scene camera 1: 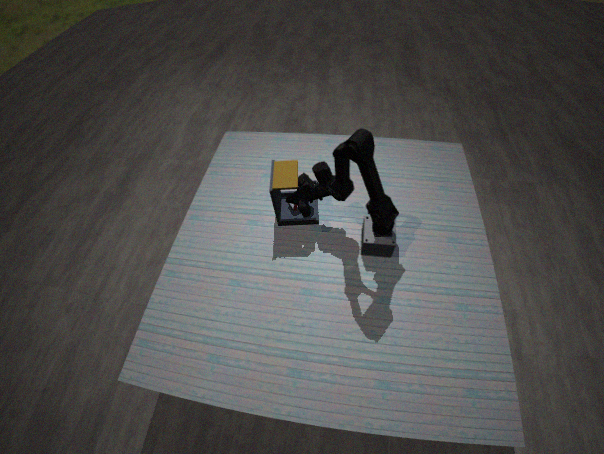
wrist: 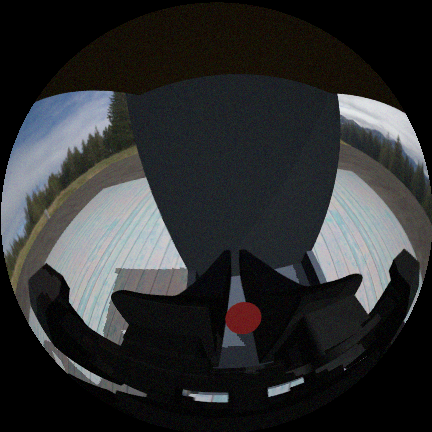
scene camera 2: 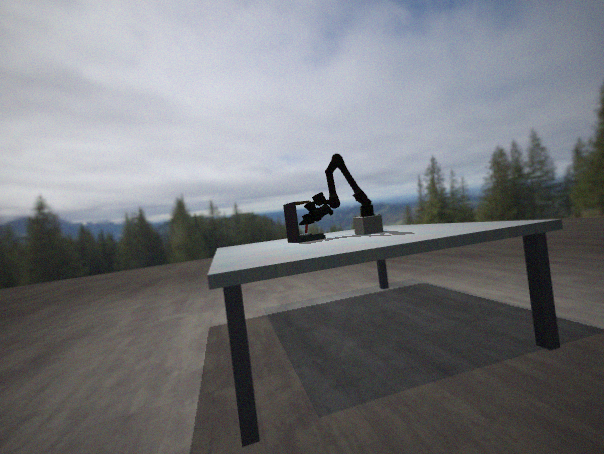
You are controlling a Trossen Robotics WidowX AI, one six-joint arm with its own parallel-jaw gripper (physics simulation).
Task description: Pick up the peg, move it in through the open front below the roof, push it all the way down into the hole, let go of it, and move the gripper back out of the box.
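Observation:
The red peg is held between the fingers, roughly upright in scene camera 2, with its round top facing the wrist camera. My gripper is shut on it, inside the open box, above the box base and below the level of the yellow roof. The peg's lower end is close over the base in scene camera 2. The hole is hidden behind the fingers, so I cannot tell whether the peg tip is over it or in it.
The box's dark back wall stands directly ahead of the fingers. The roof overhangs the gripper from that wall. The arm comes in through the open front from its grey base block on the table.

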